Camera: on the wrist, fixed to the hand. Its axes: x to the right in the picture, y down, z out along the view.
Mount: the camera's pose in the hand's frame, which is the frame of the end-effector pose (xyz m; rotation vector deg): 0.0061 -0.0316 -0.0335 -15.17 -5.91 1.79
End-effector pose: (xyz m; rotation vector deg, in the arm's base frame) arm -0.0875 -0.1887 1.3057 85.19 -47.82 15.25
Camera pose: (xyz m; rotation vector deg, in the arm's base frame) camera -0.0523 -0.1630 1.2896 71.52 -53.76 5.59
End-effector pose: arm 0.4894 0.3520 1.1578 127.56 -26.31 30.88
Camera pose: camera 0.5021 0.3965 1.1618 114.66 -33.50 20.49
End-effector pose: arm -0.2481 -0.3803 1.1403 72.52 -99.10 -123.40
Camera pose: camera -0.2177 -0.3981 1.1100 61.37 -81.62 -135.84
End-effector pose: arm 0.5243 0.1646 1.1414 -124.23 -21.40 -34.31
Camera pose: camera 0.5054 0.1576 1.1832 -141.00 -18.88 -31.24
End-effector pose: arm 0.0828 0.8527 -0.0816 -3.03 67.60 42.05
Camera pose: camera 0.0737 0.8178 -0.1109 -12.33 56.26 51.96
